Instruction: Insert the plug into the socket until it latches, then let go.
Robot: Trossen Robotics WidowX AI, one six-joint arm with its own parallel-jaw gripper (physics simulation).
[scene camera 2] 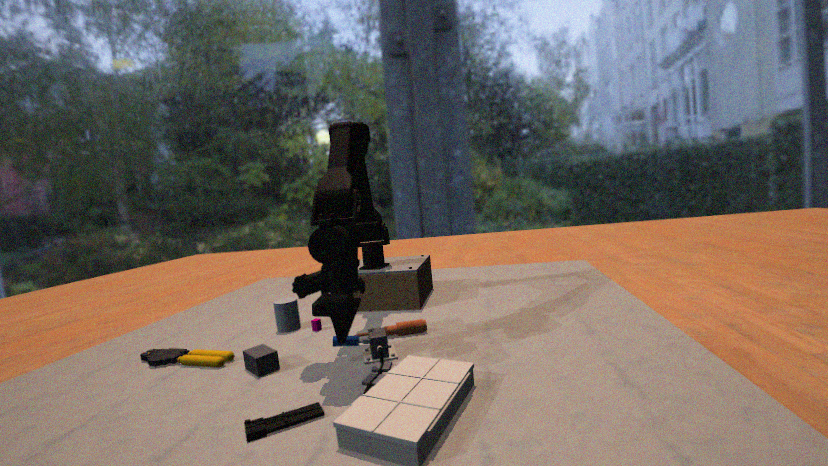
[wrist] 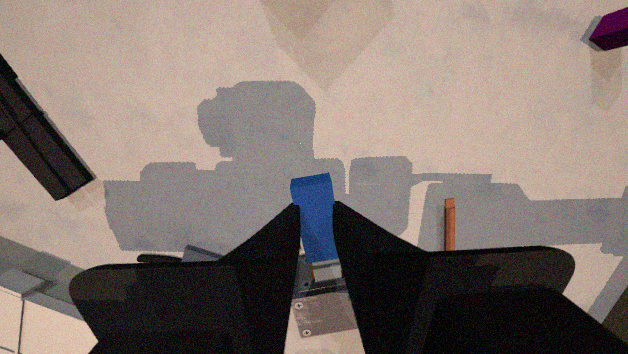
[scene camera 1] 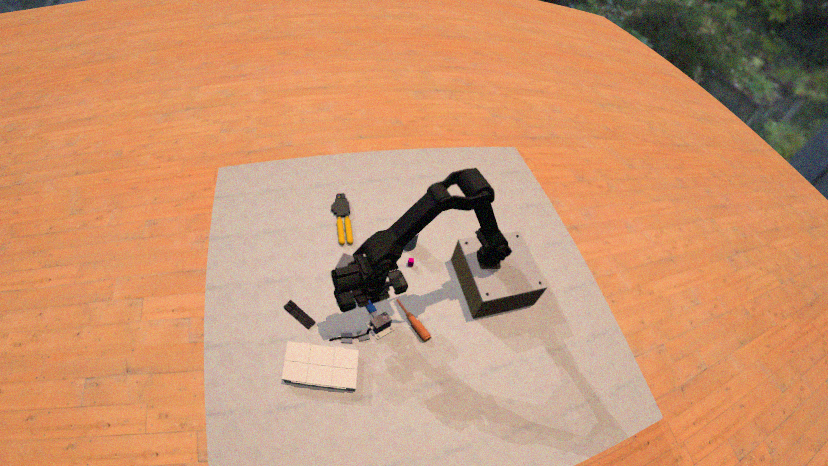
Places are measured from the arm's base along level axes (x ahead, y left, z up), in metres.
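Pixels of known places: gripper, fingertip midpoint: point(scene camera 2: 342, 341) point(wrist: 315, 209) point(scene camera 1: 367, 303); arm's base, link origin: point(scene camera 2: 374, 267) point(scene camera 1: 488, 259).
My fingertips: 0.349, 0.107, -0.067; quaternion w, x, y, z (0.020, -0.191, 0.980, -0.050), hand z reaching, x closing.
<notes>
For each thing: its top centre in the pictures, then the offset to it from my fingertips, as dx, dy, dz. "pt": a spot on its surface instead.
- blue plug, top centre: point(wrist: 321, 244) point(scene camera 2: 350, 335) point(scene camera 1: 371, 306) -0.008, +0.013, +0.008
- socket, top centre: point(wrist: 330, 314) point(scene camera 2: 377, 332) point(scene camera 1: 379, 320) -0.031, +0.056, +0.007
- orange screwdriver, top centre: point(wrist: 461, 304) point(scene camera 2: 389, 324) point(scene camera 1: 412, 317) -0.123, +0.036, -0.011
- white-tiled box, top centre: point(scene camera 2: 411, 388) point(scene camera 1: 320, 364) +0.128, +0.185, -0.003
- black bar, top centre: point(scene camera 2: 284, 413) point(scene camera 1: 299, 313) +0.193, +0.026, -0.022
- yellow-handled pliers, surface spot: point(scene camera 2: 202, 357) pt +0.085, -0.269, -0.019
- dark cube, top centre: point(scene camera 2: 259, 350) point(scene camera 1: 345, 262) +0.063, -0.139, -0.003
- grey cylinder, top centre: point(scene camera 2: 285, 300) -0.133, -0.241, +0.032
- magenta cube, top centre: point(scene camera 2: 315, 319) point(scene camera 1: 411, 260) -0.136, -0.160, -0.013
The blue plug point(scene camera 1: 371, 307) point(scene camera 2: 351, 340) point(wrist: 318, 225) is between the fingertips of my gripper point(scene camera 2: 343, 340) point(wrist: 315, 209), which is shut on it. In the wrist view the plug is turned slightly between the fingers, and its bare metal tip points at the socket. The socket point(scene camera 1: 380, 320) point(scene camera 2: 378, 342) point(wrist: 327, 314) is a grey block on a light base plate with screws. The blue body stands apart from the socket, with metal showing between them. Whether the tip's end touches or enters the opening cannot be told; the fingers partly hide the socket.
An orange screwdriver point(scene camera 1: 418, 325) point(scene camera 2: 407, 327) point(wrist: 450, 225) lies beside the socket. A white-tiled box point(scene camera 1: 321, 364) point(scene camera 2: 405, 393), a black bar point(scene camera 1: 298, 313) point(scene camera 2: 283, 421) point(wrist: 45, 145), yellow-handled pliers point(scene camera 1: 344, 222) point(scene camera 2: 202, 357), a dark cube point(scene camera 2: 261, 360), a grey cylinder point(scene camera 2: 286, 316) and a magenta cube point(scene camera 1: 410, 262) point(scene camera 2: 316, 324) stand around.
</notes>
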